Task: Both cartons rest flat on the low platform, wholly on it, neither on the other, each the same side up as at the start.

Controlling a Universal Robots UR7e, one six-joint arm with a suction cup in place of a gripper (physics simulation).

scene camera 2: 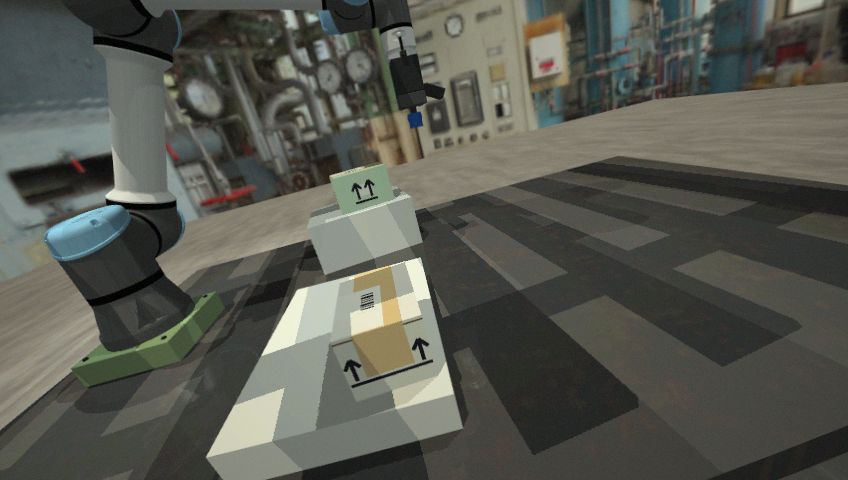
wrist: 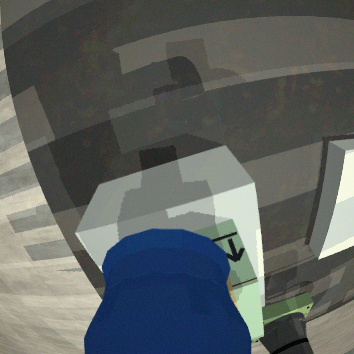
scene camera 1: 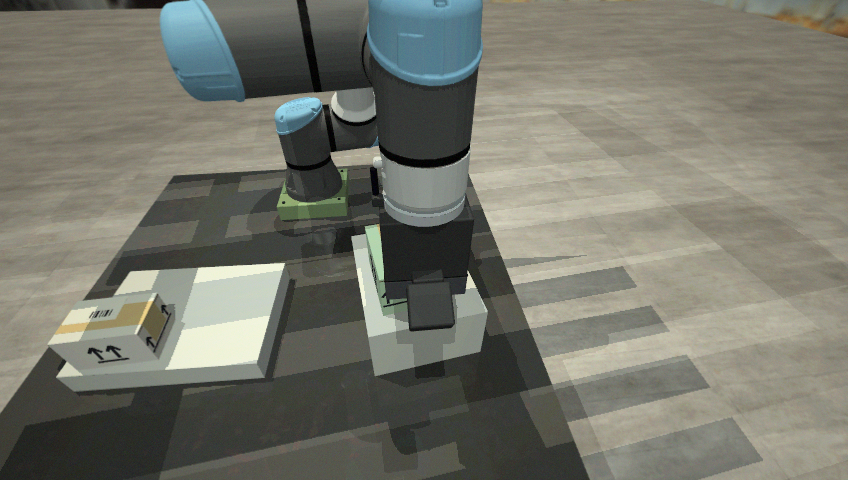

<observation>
The suction cup carries nothing. Further things: a low white platform.
</observation>
